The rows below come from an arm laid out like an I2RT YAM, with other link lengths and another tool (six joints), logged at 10 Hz.
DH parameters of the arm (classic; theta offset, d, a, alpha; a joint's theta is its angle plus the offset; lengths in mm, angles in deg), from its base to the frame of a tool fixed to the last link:
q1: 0 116.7 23.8 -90
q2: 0 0 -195.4 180
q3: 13.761 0 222 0
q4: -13.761 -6.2 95.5 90
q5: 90 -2.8 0 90
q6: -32.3 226.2 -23 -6.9
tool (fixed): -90 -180.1 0 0
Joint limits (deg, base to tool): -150..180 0..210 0..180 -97..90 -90..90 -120..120
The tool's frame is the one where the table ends.
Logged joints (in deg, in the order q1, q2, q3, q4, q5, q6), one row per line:
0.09 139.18 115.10 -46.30 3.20 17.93
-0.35 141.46 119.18 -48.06 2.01 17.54
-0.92 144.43 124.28 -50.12 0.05 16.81
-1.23 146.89 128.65 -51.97 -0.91 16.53
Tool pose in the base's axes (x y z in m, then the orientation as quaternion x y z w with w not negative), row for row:
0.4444 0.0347 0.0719 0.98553 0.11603 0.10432 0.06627
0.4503 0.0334 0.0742 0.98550 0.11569 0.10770 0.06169
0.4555 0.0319 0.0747 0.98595 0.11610 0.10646 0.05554
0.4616 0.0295 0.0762 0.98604 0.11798 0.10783 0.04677
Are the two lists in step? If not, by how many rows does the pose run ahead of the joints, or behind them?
The pose runs 2 rows behind the joints: the pose in row i belongs to the joints in row i - 2.
